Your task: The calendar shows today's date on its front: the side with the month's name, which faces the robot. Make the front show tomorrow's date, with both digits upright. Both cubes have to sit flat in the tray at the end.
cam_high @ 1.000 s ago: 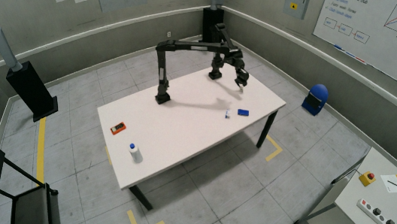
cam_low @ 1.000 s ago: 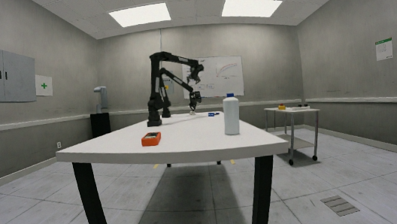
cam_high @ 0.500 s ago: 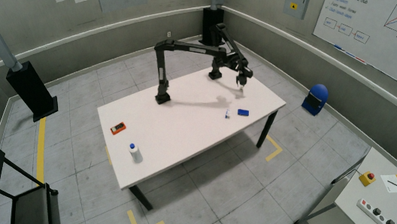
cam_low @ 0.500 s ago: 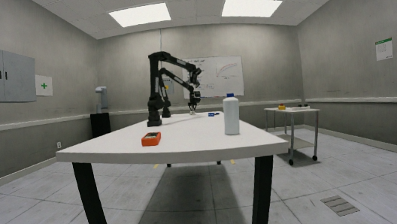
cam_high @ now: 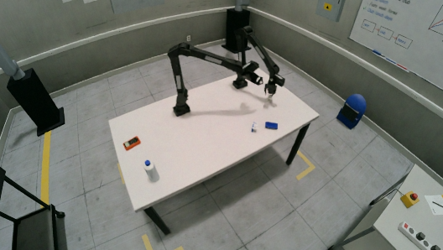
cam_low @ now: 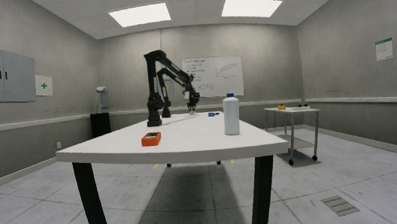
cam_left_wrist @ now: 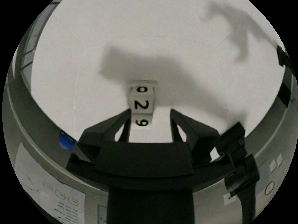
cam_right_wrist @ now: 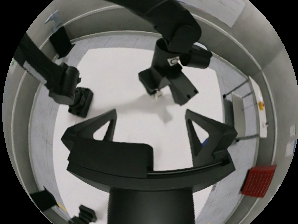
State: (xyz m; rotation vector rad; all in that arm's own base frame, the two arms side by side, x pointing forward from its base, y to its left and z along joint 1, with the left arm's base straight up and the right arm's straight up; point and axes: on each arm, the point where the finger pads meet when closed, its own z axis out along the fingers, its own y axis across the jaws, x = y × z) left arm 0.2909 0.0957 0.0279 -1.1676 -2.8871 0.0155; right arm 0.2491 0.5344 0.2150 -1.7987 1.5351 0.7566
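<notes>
The white cube lies 3 cm below my left hand and 1 cm ahead of it. From my left hand the other things lie so: calendar tray 4 cm below, 1 cm to the left; then white bottle 110 cm to the right, 13 cm ahead, 3 cm above; then blue box 24 cm ahead, 21 cm to the right, 4 cm below.
</notes>
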